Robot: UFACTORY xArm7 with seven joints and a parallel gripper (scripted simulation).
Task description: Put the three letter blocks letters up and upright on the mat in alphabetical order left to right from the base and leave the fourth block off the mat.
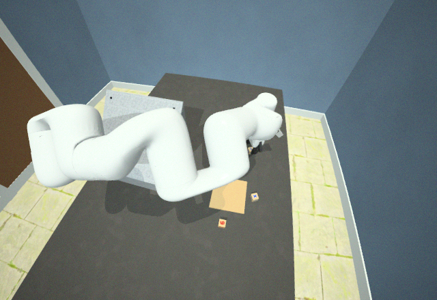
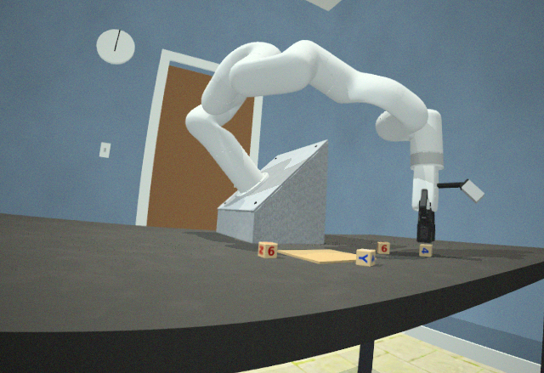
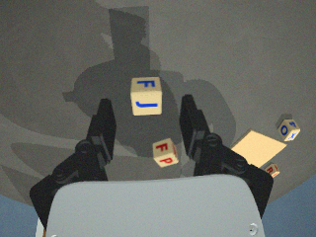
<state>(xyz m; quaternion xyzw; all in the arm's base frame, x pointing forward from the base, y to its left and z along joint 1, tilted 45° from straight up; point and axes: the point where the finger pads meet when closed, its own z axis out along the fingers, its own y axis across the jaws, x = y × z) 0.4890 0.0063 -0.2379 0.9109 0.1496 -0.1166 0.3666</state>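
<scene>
My gripper is now 40 mm above the block. Also, from my hand: tan mat: 230 mm to the right, 90 mm behind, 50 mm below.
</scene>
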